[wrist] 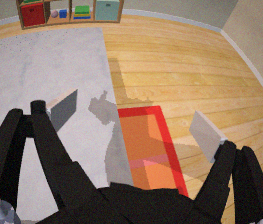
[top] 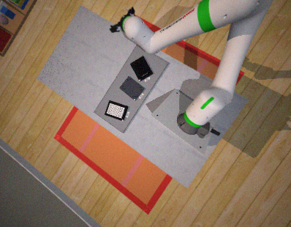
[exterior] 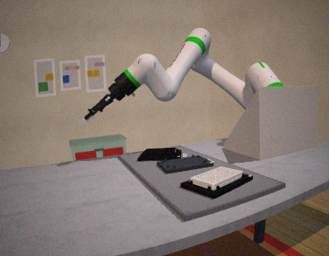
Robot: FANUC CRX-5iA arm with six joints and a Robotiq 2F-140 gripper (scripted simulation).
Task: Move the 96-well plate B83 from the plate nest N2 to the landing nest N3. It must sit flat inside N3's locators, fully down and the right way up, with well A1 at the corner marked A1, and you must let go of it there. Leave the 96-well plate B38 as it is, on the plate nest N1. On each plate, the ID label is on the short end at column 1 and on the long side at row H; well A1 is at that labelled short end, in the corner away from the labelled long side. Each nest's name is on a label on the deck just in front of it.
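The white 96-well plate is 59 cm to the left of my hand, 22 cm behind it and 15 cm below it. Round my hand: black nest 59 cm to the left, 22 cm behind, 16 cm below; then dark grey nest 38 cm to the left, 25 cm behind, 16 cm below; then black well plate 25 cm behind, 21 cm to the left, 15 cm below.
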